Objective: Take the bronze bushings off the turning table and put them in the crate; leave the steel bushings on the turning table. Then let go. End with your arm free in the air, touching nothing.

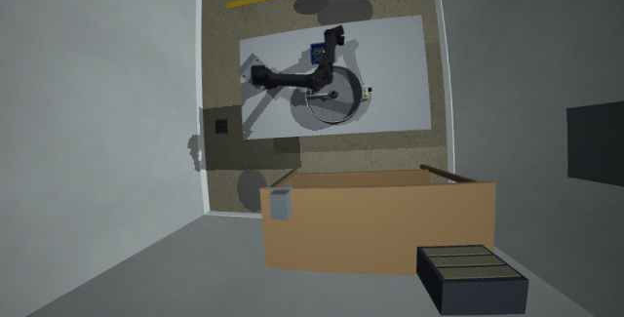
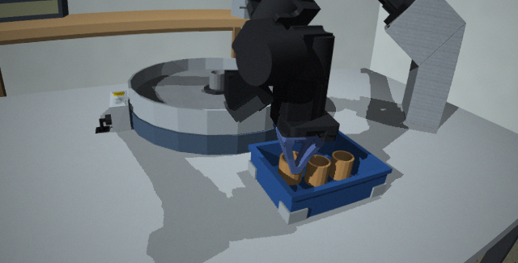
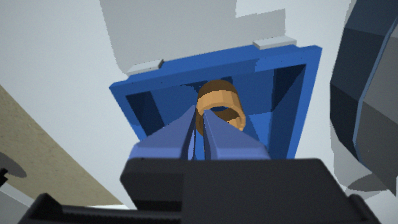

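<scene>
Now: hand 6 cm past the crate and 3 cm above it. The rest, counted from my hand: turning table 6 cm behind, 35 cm to the right.
</scene>
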